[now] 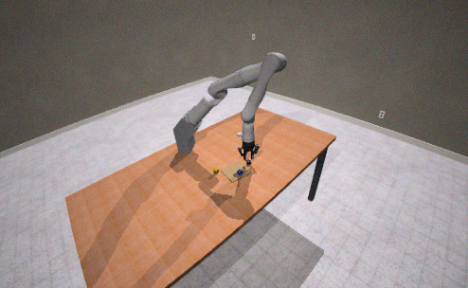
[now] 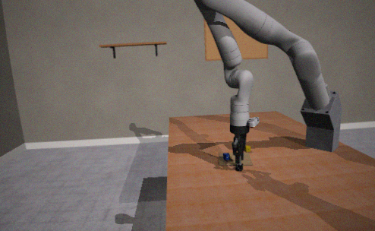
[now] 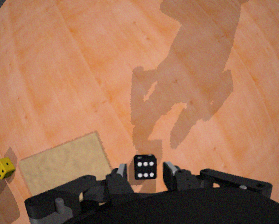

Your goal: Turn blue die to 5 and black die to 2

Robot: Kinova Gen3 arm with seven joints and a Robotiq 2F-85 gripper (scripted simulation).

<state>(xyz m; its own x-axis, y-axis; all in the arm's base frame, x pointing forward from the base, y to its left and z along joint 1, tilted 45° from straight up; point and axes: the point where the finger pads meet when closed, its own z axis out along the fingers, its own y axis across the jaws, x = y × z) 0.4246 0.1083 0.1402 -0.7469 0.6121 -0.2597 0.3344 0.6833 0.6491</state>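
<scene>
Now: the black die 4 cm below my hand. Round my hand: blue die (11 cm to the right, 4 cm below, 4 cm ahead); yellow die (21 cm to the right, 7 cm behind, 4 cm below); tan mat (11 cm to the right, 5 cm below).
</scene>
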